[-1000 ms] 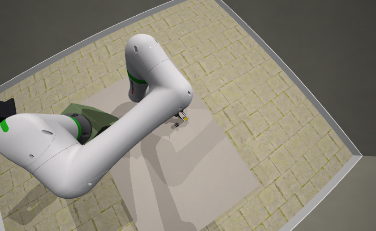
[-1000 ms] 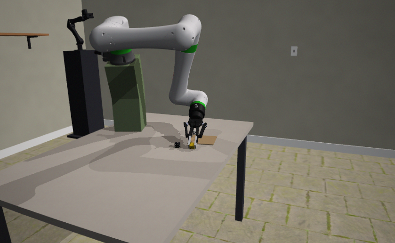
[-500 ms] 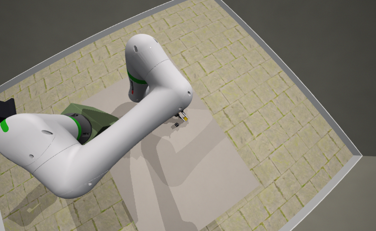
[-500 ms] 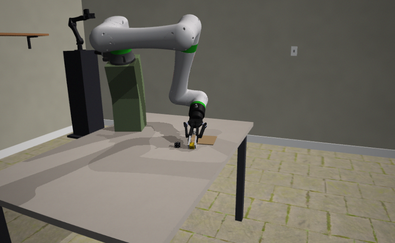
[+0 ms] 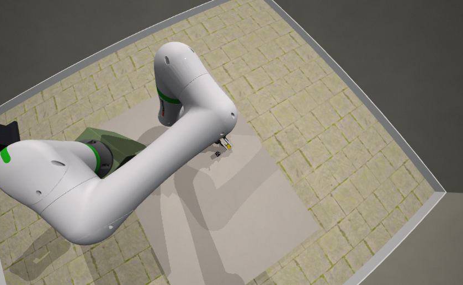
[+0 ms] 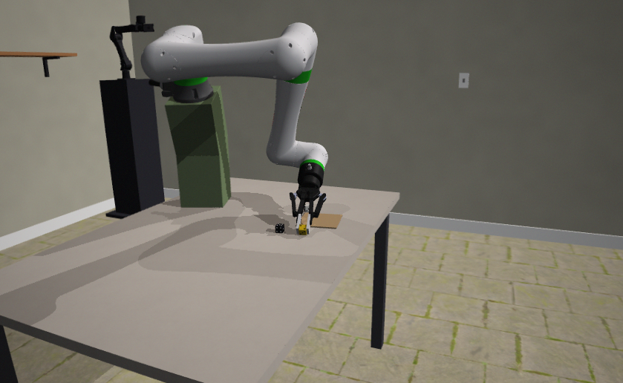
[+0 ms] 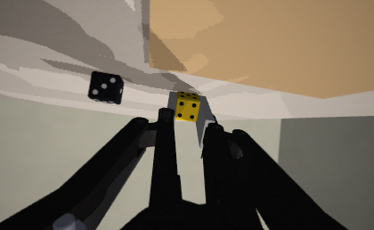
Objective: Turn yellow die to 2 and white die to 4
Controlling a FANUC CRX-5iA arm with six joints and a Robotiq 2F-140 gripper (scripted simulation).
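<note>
The black die is 8 cm behind my hand, 3 cm to the right of it and 2 cm below it. Round my hand: tan mat 13 cm to the left, 3 cm below, 1 cm ahead; white die 21 cm to the left, 8 cm behind, 2 cm below; yellow die 2 cm to the right, 1 cm below, 1 cm ahead.
</note>
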